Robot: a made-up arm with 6 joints. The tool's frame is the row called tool. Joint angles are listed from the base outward. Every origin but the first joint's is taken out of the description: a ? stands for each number. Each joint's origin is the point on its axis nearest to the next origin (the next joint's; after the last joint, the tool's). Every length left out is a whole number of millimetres.
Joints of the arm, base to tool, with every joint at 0 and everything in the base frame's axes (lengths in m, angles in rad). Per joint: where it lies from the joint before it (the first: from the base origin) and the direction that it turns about. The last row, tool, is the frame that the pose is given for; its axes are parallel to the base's.
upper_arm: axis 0 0 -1 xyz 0 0 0.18
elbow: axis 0 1 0 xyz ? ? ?
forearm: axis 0 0 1 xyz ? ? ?
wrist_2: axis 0 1 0 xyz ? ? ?
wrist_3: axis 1 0 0 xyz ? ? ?
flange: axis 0 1 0 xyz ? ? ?
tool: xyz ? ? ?
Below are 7 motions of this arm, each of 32 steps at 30 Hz.
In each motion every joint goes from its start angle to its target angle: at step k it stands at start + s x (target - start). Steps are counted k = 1, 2, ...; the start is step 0. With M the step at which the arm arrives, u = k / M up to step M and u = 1 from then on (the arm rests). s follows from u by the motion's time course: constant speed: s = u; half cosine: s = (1 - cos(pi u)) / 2; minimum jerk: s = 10 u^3 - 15 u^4 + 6 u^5.
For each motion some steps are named. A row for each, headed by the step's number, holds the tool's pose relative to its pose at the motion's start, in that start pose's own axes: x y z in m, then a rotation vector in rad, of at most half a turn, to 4 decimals.
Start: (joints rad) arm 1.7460 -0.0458 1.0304 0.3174 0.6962 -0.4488
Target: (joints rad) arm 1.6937 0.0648 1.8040 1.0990 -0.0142 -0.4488
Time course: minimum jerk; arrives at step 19
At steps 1, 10, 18, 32:
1: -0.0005 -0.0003 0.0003 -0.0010 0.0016 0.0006
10: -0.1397 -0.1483 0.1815 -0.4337 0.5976 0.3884
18: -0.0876 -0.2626 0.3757 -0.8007 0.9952 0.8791
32: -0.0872 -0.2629 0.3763 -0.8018 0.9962 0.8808

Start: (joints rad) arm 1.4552 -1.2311 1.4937 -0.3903 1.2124 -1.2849
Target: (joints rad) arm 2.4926 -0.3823 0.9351 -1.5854 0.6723 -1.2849
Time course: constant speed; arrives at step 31
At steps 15, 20, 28, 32:
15: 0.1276 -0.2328 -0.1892 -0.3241 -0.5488 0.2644
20: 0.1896 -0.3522 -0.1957 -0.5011 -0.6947 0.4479
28: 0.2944 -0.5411 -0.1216 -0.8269 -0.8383 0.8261
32: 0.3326 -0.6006 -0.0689 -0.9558 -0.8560 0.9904

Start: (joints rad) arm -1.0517 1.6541 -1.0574 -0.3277 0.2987 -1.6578
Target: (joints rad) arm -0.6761 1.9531 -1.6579 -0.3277 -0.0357 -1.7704
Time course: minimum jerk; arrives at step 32
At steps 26, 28, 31, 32:
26: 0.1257 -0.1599 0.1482 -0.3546 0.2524 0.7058
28: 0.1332 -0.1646 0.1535 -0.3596 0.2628 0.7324
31: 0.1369 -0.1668 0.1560 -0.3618 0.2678 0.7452
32: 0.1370 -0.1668 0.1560 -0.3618 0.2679 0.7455

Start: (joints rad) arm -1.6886 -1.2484 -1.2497 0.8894 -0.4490 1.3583
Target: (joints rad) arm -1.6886 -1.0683 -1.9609 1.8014 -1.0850 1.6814
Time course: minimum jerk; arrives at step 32
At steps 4, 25, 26, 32:
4: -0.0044 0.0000 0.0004 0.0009 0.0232 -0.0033
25: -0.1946 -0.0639 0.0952 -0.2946 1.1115 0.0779
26: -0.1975 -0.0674 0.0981 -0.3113 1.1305 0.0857
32: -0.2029 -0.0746 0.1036 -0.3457 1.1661 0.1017

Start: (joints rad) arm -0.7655 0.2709 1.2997 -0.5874 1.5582 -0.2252
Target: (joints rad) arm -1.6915 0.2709 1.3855 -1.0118 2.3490 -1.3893
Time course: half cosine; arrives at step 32
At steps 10, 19, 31, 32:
10: -0.0826 0.1149 0.0318 0.2834 -0.0703 -0.0762
19: -0.1679 0.3242 0.1914 0.7164 -0.1783 -0.5077
31: -0.1531 0.4292 0.3641 0.8483 -0.1946 -1.0819
32: -0.1528 0.4296 0.3652 0.8483 -0.1943 -1.0862

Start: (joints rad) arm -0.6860 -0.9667 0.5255 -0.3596 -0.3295 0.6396
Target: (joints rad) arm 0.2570 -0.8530 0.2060 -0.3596 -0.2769 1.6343
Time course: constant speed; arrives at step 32
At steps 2, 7, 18, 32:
2: -0.0001 0.0082 0.0044 -0.0250 0.1024 -0.0517
7: 0.0071 0.0322 0.0173 -0.0734 0.3537 -0.1913
18: 0.0668 0.0923 0.0404 -0.1032 0.8745 -0.5469
32: 0.2189 0.1327 0.0249 0.0385 1.4320 -1.0835

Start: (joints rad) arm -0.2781 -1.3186 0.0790 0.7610 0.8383 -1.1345
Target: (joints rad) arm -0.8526 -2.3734 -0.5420 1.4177 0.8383 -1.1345
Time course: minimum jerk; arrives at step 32
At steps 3, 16, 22, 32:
3: 0.0015 0.0012 -0.0002 0.0041 -0.0022 -0.0034
16: 0.1178 0.1167 0.0377 0.3547 -0.0601 -0.3181
22: 0.2092 0.1887 0.1283 0.6512 0.0128 -0.5574
32: 0.2657 0.2098 0.1997 0.8401 0.0899 -0.6833

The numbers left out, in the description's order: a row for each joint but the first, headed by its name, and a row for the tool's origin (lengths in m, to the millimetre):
elbow: -0.27 0.16 0
forearm: -0.12 0 -0.07
wrist_2: 0.05 0.04 0
wrist_3: -0.03 0 -0.09
flange: 0 0.07 -0.08
tool: -0.12 0 -0.14

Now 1 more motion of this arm.
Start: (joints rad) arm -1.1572 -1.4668 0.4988 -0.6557 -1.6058 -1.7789
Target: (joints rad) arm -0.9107 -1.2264 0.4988 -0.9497 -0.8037 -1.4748
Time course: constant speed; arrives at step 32
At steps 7, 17, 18, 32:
7: 0.0141 0.0348 0.0049 -0.0191 0.0584 -0.1532
17: 0.0418 0.0860 0.0128 -0.0267 0.1442 -0.3725
18: 0.0451 0.0911 0.0137 -0.0262 0.1528 -0.3944
32: 0.1008 0.1603 0.0266 0.0026 0.2731 -0.6989

